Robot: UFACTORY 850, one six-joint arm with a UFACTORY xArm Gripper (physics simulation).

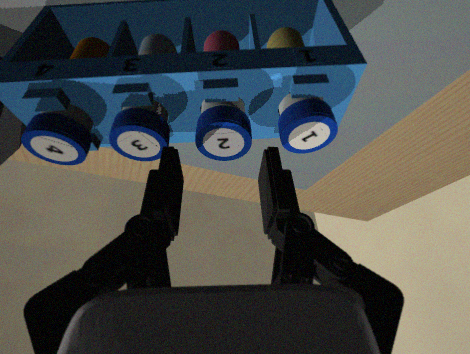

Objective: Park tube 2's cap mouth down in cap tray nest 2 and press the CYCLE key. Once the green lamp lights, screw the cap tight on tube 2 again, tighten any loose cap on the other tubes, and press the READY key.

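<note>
A blue rack (pixel 345 75) holds a row of tubes with blue caps and numbered white labels. Tube 2's cap (pixel 223 135) is on its tube, in front of the gap between my fingertips. The cap of tube 1 (pixel 308 127) is to its right, the cap of tube 3 (pixel 139 135) to its left, and the cap of tube 4 (pixel 57 140) at the far left. My gripper (pixel 221 163) is partly open and empty, its fingertips apart at the near side of tube 2's cap. The cap tray, CYCLE key, READY key and green lamp do not show.
Rounded tops in orange (pixel 90 47), grey (pixel 158 44), red (pixel 221 41) and yellow (pixel 285 38) show in the rack's compartments behind the numbers. A wooden edge (pixel 380 150) runs along the right and below the rack. Neighbouring caps stand close on both sides of the fingertips.
</note>
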